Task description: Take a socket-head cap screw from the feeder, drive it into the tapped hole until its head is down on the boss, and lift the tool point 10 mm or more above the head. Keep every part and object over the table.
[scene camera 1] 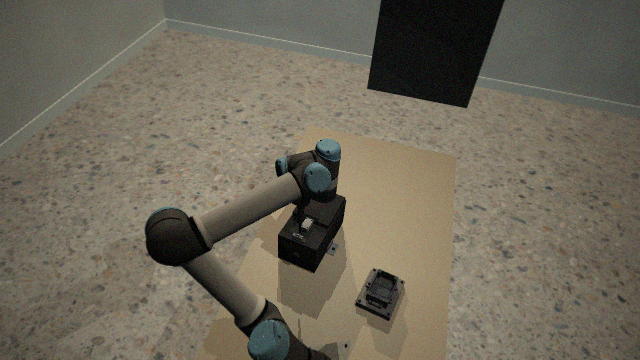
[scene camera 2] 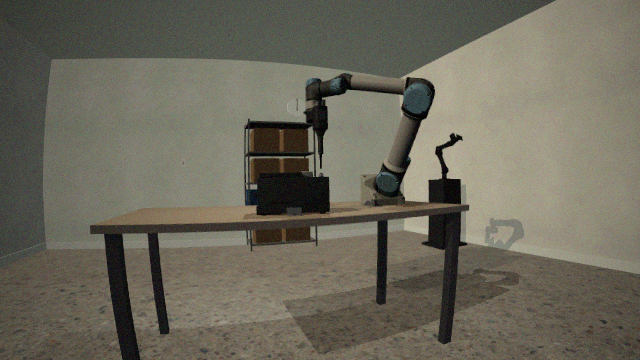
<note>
I see a black screw feeder (scene camera 2: pixel 311 193).
The black screw feeder also shows in scene camera 1 (scene camera 1: pixel 317 235).
</note>
